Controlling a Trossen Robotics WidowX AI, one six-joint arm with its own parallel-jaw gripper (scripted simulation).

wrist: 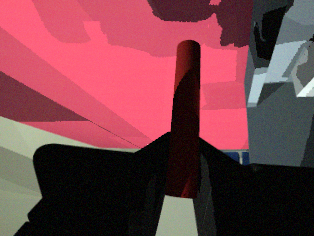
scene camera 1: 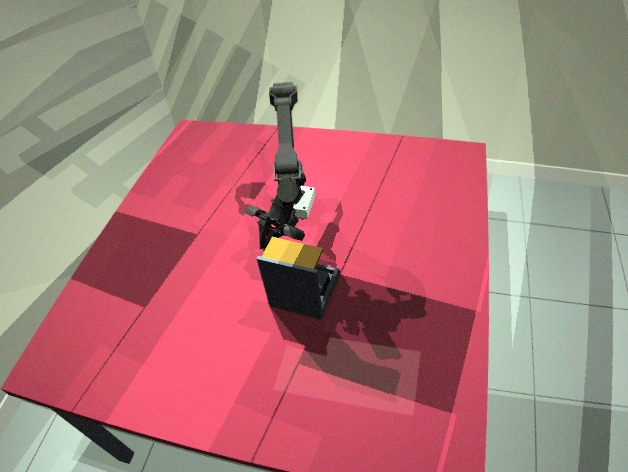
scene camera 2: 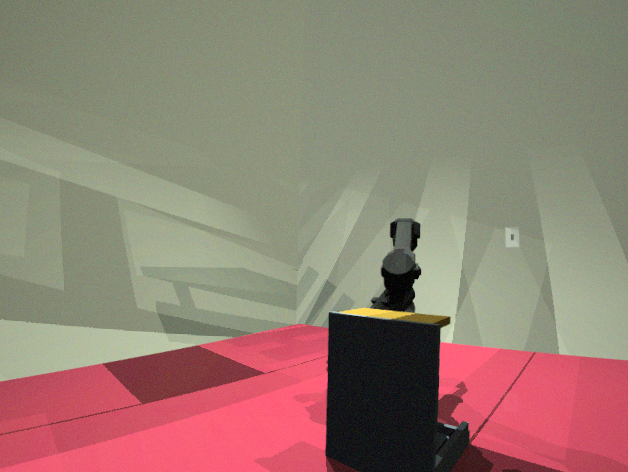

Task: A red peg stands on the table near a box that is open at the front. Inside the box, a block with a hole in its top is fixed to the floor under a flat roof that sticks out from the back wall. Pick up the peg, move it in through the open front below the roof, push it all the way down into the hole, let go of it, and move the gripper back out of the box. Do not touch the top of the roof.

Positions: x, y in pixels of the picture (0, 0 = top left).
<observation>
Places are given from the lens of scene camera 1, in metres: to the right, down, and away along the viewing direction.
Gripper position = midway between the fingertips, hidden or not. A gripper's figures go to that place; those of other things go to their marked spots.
gripper (scene camera 1: 262, 249): -0.15, 0.04, 1.35
yellow roof (scene camera 1: 287, 251): -0.07, 0.04, 1.19
back wall (scene camera 1: 288, 286): -0.07, 0.13, 1.23
</observation>
